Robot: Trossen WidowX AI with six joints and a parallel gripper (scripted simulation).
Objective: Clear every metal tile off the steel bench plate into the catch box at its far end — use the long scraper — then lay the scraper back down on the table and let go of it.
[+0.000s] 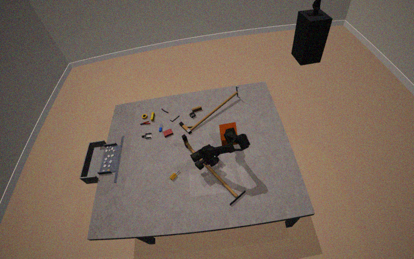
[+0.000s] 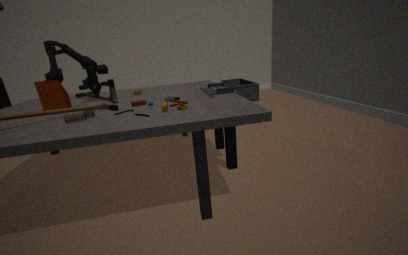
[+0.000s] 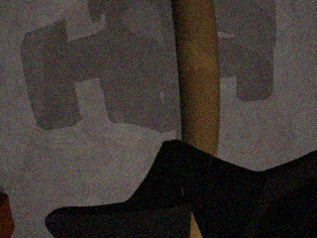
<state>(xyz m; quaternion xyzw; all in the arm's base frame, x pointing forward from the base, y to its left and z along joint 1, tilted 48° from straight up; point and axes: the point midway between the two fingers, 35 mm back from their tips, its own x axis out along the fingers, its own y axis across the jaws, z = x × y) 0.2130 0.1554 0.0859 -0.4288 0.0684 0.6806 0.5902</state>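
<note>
My gripper tip is now 4 cm to the right of the long scraper and 5 cm below it. The rest, counted from my gripper tip: blue piece (35 cm ahead, 46 cm to the right, 1 cm below); then yellow screwdriver (26 cm ahead, 3 cm to the left); then red block (29 cm ahead, 38 cm to the right).
</note>
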